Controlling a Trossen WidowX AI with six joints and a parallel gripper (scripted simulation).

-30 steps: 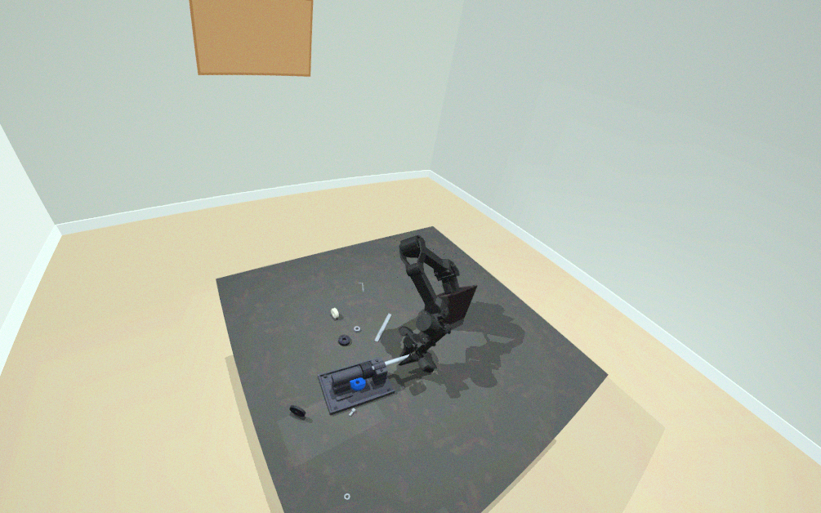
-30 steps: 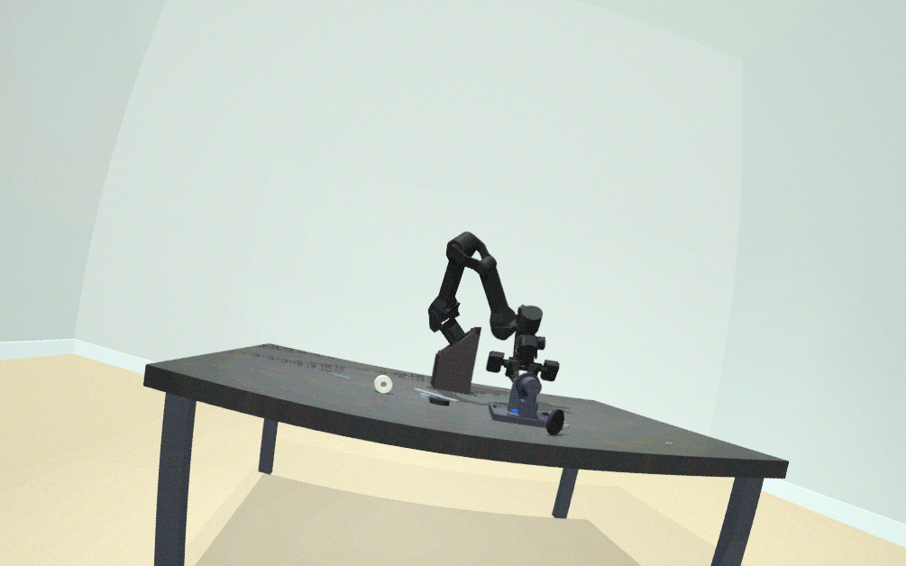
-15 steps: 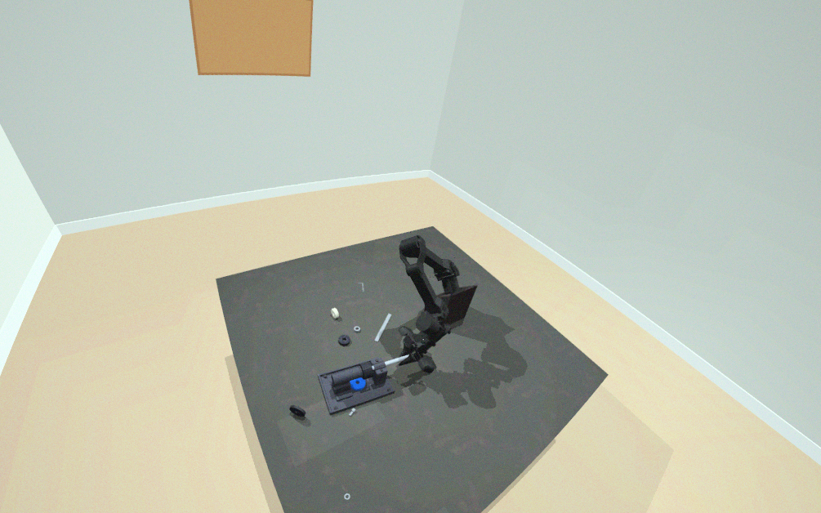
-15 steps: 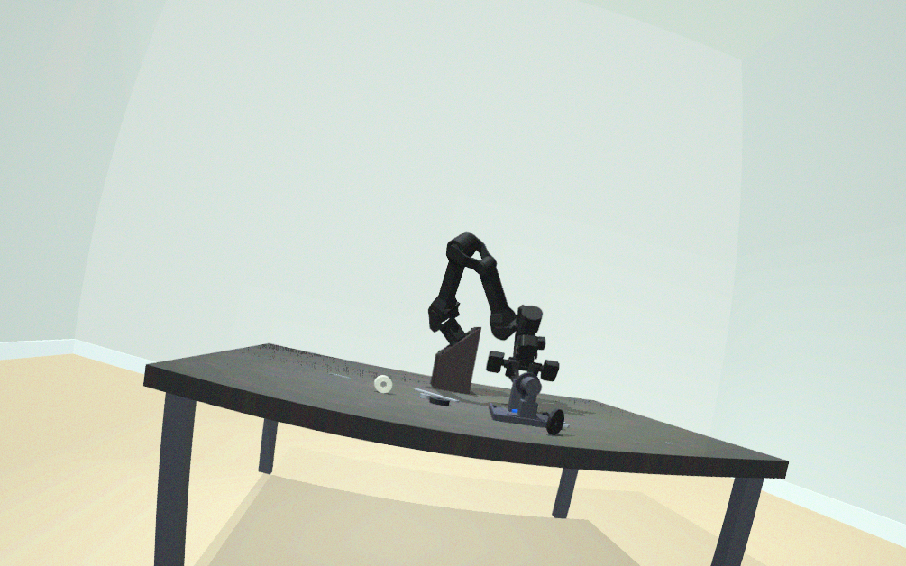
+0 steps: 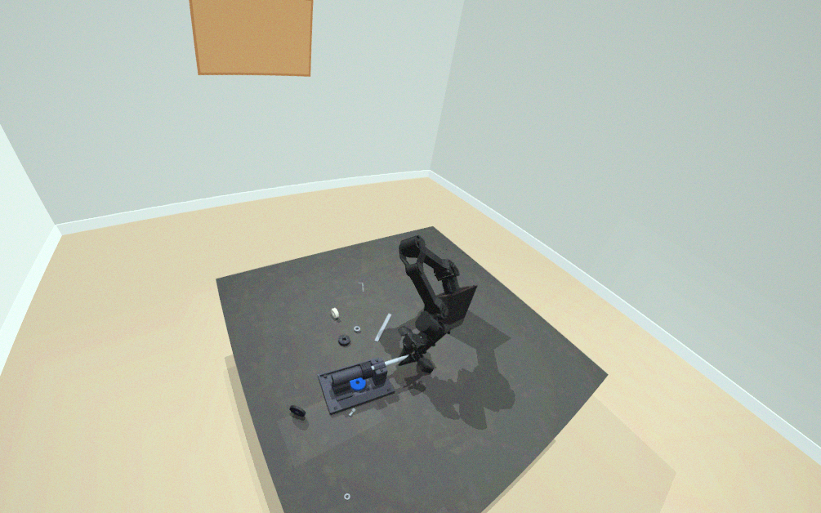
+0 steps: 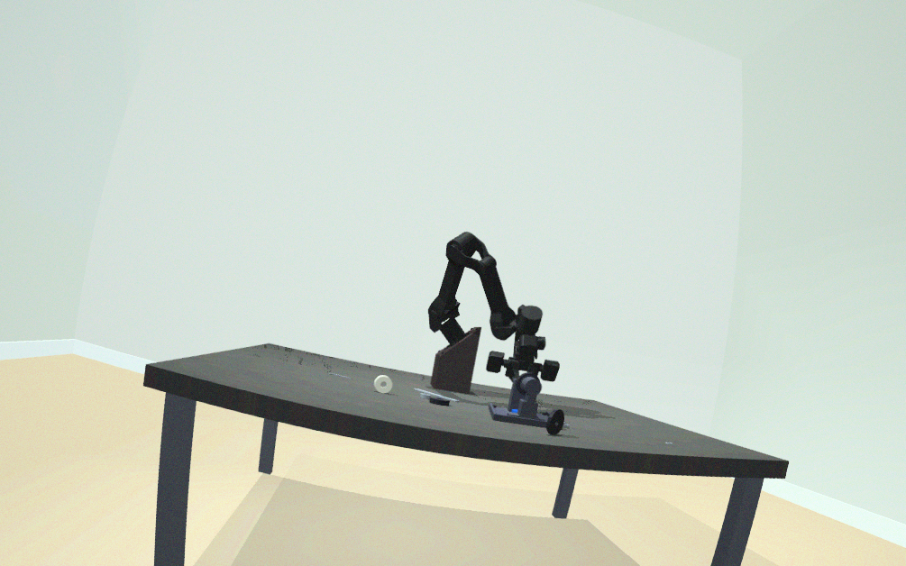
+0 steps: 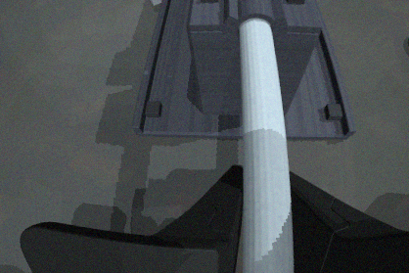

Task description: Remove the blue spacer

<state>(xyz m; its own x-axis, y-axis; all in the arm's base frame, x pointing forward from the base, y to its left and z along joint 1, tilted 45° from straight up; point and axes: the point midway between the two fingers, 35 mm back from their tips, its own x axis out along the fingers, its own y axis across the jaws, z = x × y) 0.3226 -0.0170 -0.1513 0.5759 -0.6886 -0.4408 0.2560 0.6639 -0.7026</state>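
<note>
The shaft is 5 cm ahead of my gripper tip, 3 cm above it and 1 cm to the right of it. The rest, counted from my gripper tip: blue spacer (14 cm ahead, 4 cm to the right, 4 cm below); then white ring (35 cm to the right, 4 cm ahead, 3 cm below); then bolt (22 cm ahead, 5 cm below, 4 cm to the left).
</note>
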